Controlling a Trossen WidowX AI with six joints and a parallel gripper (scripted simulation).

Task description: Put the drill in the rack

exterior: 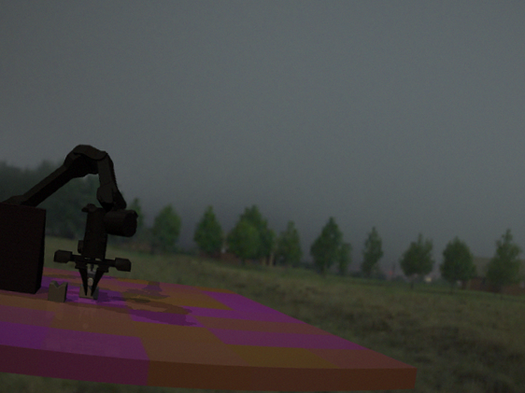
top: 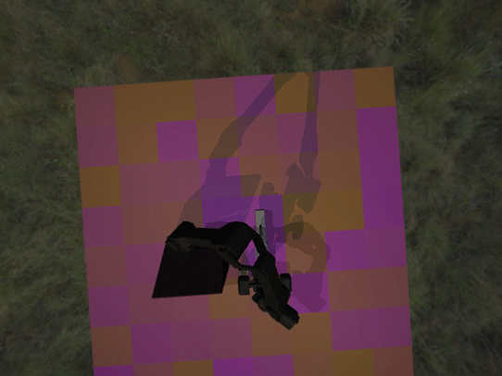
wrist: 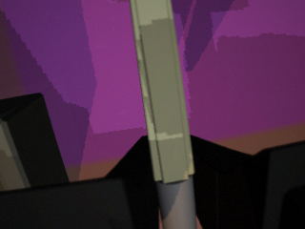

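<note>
The grey rack lies 80 mm behind my gripper tip and 10 mm to the right of it. Also, from my gripper tip: thin dark key 190 mm to the left, 30 mm above; grey block 160 mm to the left, 20 mm above; drill 40 mm to the left, 30 mm above.
</note>
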